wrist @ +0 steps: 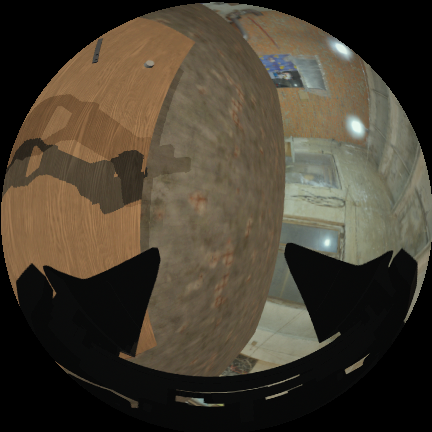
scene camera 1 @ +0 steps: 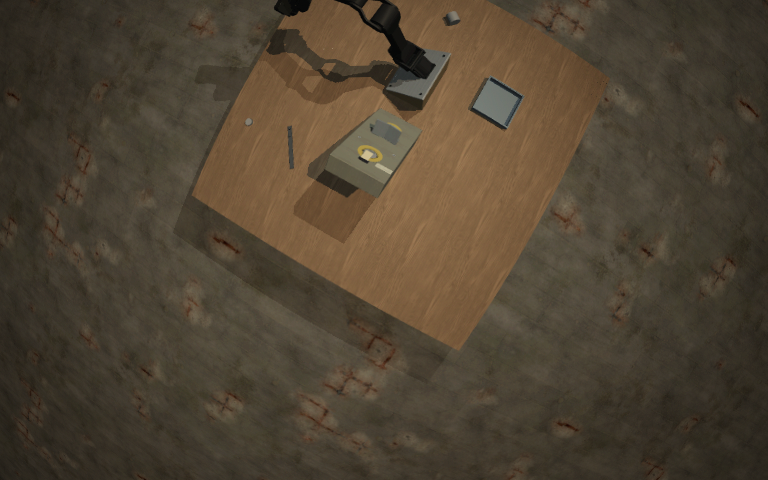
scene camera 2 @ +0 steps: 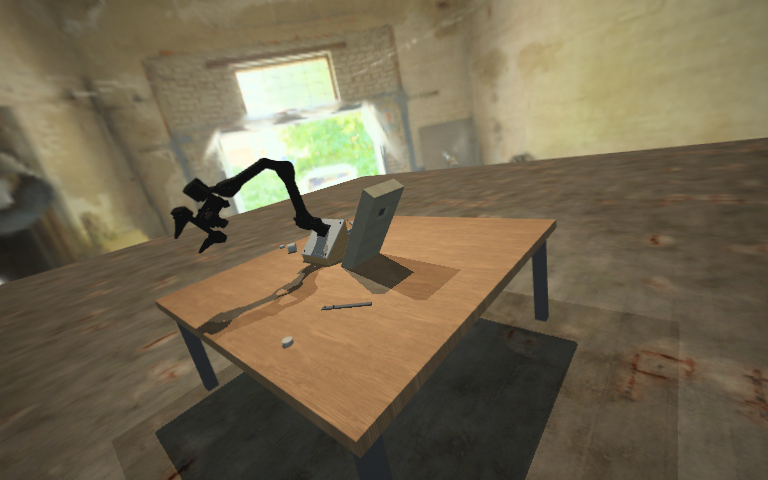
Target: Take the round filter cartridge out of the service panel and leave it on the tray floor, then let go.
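The service panel (scene camera 1: 348, 148) (scene camera 2: 370, 232) is a leaning grey-green box on the table. In scene view 1 its face shows a yellow ring (scene camera 1: 377, 159) around a pale block (scene camera 1: 367, 155), and a grey flap (scene camera 1: 386, 131) covering most of a second yellow ring. I cannot tell the round filter cartridge apart there. The shallow blue-grey tray (scene camera 1: 497, 103) lies right of the arm's base, its floor bare. My gripper (scene camera 2: 191, 243) (wrist: 223, 253) is open and empty, raised in the air at the table's far left side in scene view 2, well away from the panel and tray.
The arm stands on a slanted grey mount (scene camera 1: 406, 87) (scene camera 2: 339, 243) close beside the panel. A dark slim bar (scene camera 1: 290, 148) (scene camera 2: 346, 306) (wrist: 97, 51) and a small pale disc (scene camera 1: 248, 121) (scene camera 2: 287, 341) (wrist: 149, 64) lie on the table (scene camera 1: 453, 226). A grey cylinder (scene camera 1: 452, 18) (scene camera 2: 291, 247) stands beyond the mount.
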